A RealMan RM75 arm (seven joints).
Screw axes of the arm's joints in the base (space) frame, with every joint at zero. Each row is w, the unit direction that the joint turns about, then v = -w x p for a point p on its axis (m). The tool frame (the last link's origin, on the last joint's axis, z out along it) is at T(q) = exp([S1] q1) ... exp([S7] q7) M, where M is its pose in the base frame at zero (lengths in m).
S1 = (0, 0, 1, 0, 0, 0)
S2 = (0, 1, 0, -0.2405, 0, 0)
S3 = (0, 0, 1, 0, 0, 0)
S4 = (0, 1, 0, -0.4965, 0, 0)
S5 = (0, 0, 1, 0, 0, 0)
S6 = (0, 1, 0, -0.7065, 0, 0)
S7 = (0, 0, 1, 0, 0, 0)
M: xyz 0 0 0.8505 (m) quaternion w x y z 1 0 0 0
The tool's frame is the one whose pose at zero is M.
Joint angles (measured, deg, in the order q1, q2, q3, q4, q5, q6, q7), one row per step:
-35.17 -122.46 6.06 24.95 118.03 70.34 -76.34
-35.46 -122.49 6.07 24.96 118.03 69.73 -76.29
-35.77 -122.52 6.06 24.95 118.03 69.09 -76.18
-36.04 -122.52 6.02 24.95 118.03 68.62 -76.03
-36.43 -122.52 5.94 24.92 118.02 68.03 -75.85
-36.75 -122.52 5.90 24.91 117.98 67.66 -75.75
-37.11 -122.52 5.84 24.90 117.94 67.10 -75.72
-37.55 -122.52 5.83 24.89 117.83 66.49 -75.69
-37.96 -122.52 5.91 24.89 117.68 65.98 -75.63
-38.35 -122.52 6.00 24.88 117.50 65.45 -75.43
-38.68 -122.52 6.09 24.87 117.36 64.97 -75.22
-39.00 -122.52 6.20 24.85 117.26 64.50 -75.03
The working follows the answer.
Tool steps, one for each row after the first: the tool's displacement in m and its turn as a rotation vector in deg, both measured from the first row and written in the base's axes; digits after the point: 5 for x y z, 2 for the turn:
0.00053 0.00202 -0.00012 0.15 0.33 0.18
0.00113 0.00414 -0.00028 0.32 0.70 0.35
0.00172 0.00598 -0.00013 0.51 1.03 0.41
0.00280 0.00852 0.00002 0.75 1.40 0.45
0.00400 0.01055 0.00020 0.92 1.61 0.42
0.00501 0.01294 0.00046 1.13 1.85 0.54
0.00655 0.01586 0.00078 1.38 2.08 0.62
0.00829 0.01857 0.00104 1.60 2.32 0.58
0.00991 0.02120 0.00131 1.86 2.66 0.50
0.01124 0.02343 0.00149 2.08 3.01 0.43
0.01254 0.02553 0.00152 2.24 3.36 0.35

Tool pose at each row, in the base's axes (x y z in m, rotation vector in deg; rounded; the steps above come from the unrounded poses):
-0.30187 0.36494 -0.00476 -118.23 -59.22 -50.64
-0.30134 0.36696 -0.00488 -118.06 -59.12 -50.23
-0.30074 0.36908 -0.00504 -117.90 -58.98 -49.79
-0.30015 0.37092 -0.00489 -117.78 -58.74 -49.46
-0.29907 0.37346 -0.00474 -117.63 -58.43 -49.11
-0.29787 0.37549 -0.00456 -117.57 -58.18 -48.96
-0.29686 0.37788 -0.00430 -117.36 -58.03 -48.71
-0.29532 0.38080 -0.00398 -117.15 -57.82 -48.49
-0.29358 0.38351 -0.00372 -117.06 -57.52 -48.32
-0.29196 0.38614 -0.00345 -116.97 -57.10 -48.07
-0.29063 0.38837 -0.00327 -116.92 -56.71 -47.80
-0.28933 0.39047 -0.00324 -116.91 -56.35 -47.50

